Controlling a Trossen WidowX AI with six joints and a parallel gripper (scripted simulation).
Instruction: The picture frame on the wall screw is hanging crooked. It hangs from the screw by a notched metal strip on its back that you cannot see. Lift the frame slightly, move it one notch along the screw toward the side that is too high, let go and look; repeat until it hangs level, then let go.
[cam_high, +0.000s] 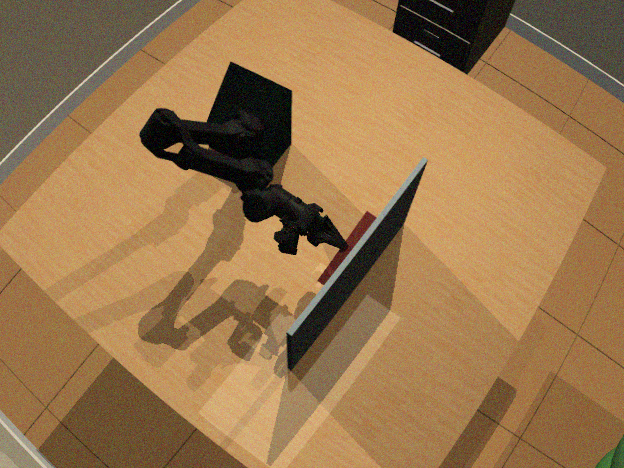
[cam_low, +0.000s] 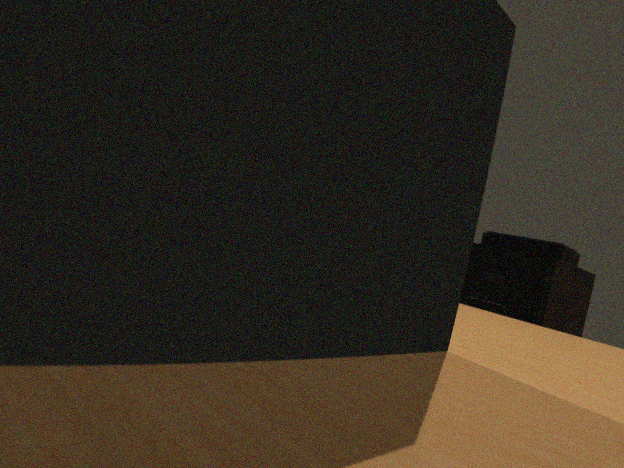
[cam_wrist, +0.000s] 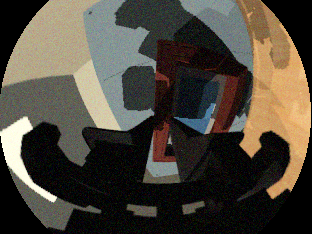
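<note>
Right now the red picture frame is 5 cm below my gripper tip, 1 cm to the left of it and 1 cm ahead of it. Round my gripper tip: grey wall panel (7 cm below, 2 cm ahead).
</note>
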